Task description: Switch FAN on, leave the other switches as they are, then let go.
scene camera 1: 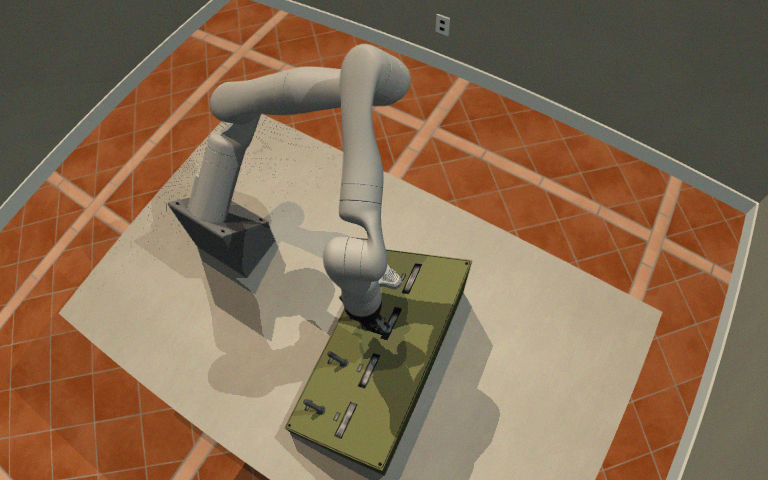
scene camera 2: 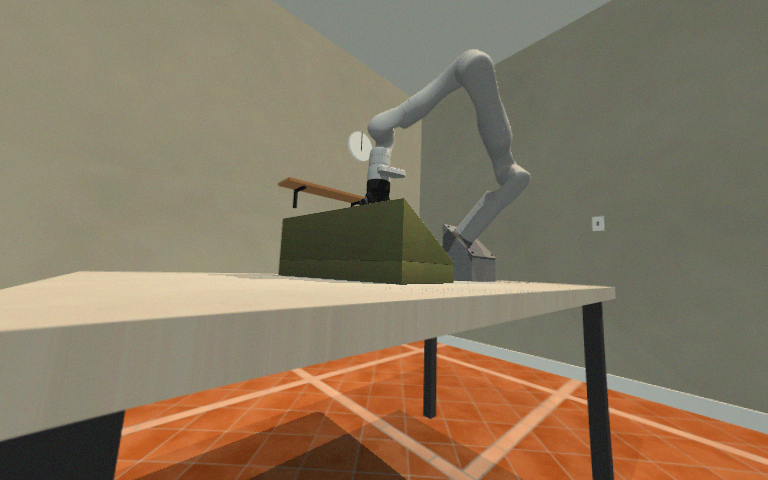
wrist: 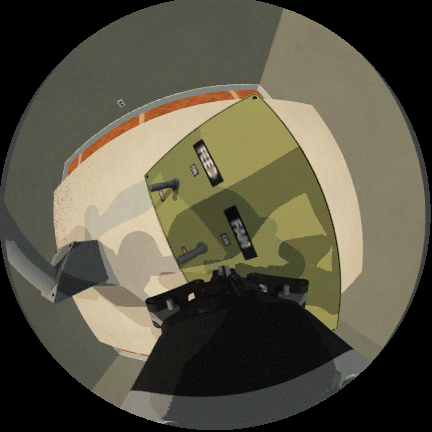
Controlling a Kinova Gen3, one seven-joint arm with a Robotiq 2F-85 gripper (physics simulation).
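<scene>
The green sloped switch panel stands on the table. In the wrist view, the FAN switch lever leans toward its small plate at the panel's low edge, away from the ON plate beside the FAN label. The FEED lever leans the same way. My gripper is shut with nothing between its fingers. It is low over the panel, near the FAN label's lower end and apart from the FAN lever in the wrist view. The arm and gripper hide the FAN lever in scene camera 1.
Two more levers stand on the panel's lower half in scene camera 1, both leaning toward the low edge. The dark robot base stands beyond that edge. A wall shelf is in the background.
</scene>
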